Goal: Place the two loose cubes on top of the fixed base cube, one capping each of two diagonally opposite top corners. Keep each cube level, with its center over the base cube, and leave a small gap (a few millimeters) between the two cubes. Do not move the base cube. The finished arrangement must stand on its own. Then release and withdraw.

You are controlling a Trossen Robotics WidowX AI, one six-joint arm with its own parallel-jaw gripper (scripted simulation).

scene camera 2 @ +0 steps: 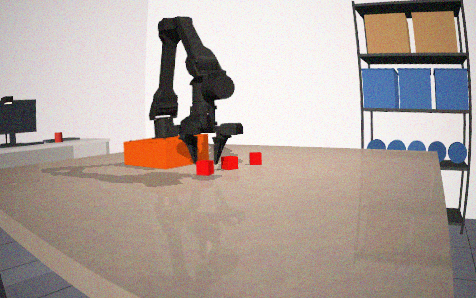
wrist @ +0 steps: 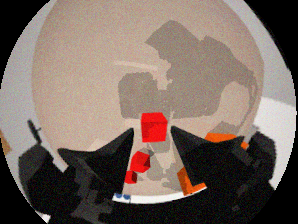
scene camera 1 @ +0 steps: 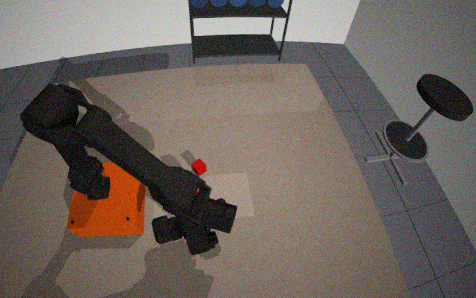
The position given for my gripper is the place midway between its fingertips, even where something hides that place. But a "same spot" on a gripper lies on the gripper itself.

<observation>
my gripper: scene camera 2 205, 164; wrist; scene camera 1
same spot on my gripper: [scene camera 1: 176, 233] = [wrist: 248, 170]
</observation>
